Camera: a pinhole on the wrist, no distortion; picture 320 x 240 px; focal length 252.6 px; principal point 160.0 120.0 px. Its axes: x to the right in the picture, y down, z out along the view. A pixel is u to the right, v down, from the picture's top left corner.
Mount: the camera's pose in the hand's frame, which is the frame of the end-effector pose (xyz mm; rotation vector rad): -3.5 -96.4 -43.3 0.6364 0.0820 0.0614
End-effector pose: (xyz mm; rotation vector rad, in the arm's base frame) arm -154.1 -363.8 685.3 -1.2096 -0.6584 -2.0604
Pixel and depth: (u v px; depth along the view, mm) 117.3 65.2 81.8
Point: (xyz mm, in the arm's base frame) -263.0 -246.7 667.9
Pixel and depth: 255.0 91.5 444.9
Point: -362.2 23.8 955.5
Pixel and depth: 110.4 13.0 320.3
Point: -363.6 4.1 680.8
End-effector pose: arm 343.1 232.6 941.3 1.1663 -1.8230 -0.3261
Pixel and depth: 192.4 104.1 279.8
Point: 358.1 2.7 710.6
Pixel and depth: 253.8 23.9 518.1
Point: 431.3 -307.1 600.3
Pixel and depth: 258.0 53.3 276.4
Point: 401.8 -66.3 749.3
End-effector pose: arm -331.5 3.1 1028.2 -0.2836 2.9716 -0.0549
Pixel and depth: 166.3 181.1 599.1
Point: -249.3 -347.0 520.1
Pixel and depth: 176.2 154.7 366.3
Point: -288.9 -278.5 758.8
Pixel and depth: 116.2 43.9 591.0
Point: -126.7 -581.6 739.5
